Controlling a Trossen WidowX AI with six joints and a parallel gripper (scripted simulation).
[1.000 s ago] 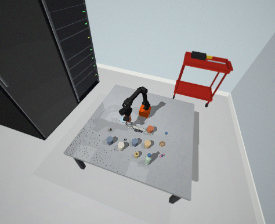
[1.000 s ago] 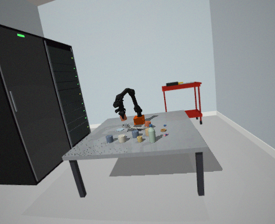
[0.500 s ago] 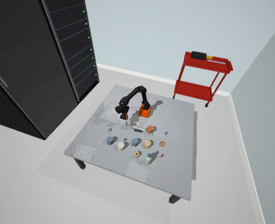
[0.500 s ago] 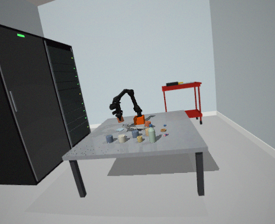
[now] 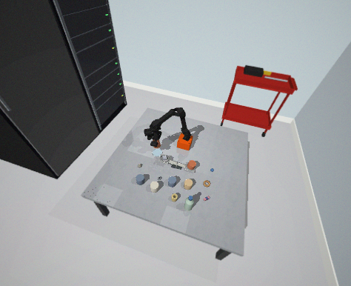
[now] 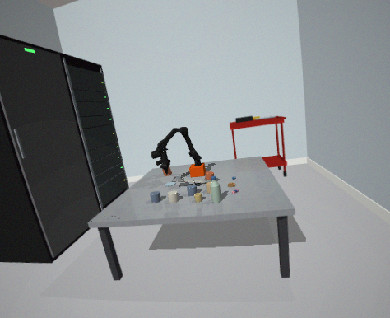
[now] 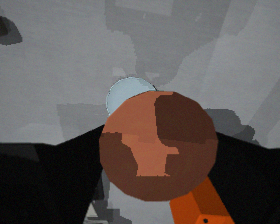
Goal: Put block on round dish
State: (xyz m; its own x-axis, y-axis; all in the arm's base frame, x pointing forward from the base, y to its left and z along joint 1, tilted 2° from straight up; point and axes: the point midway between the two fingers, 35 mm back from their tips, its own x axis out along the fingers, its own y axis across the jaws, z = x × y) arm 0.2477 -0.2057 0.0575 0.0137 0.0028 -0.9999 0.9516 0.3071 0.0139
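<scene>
My gripper tip is now 9 cm short of the grey block, 15 cm to the right of it and 2 cm above it. The rest, counted from my gripper tip: nut: 26 cm ahead, 20 cm to the left, 10 cm below; then pale blue round dish: 2 cm ahead, 1 cm to the left, 10 cm below; then orange cup: 1 cm ahead, 2 cm to the right, 1 cm above.
</scene>
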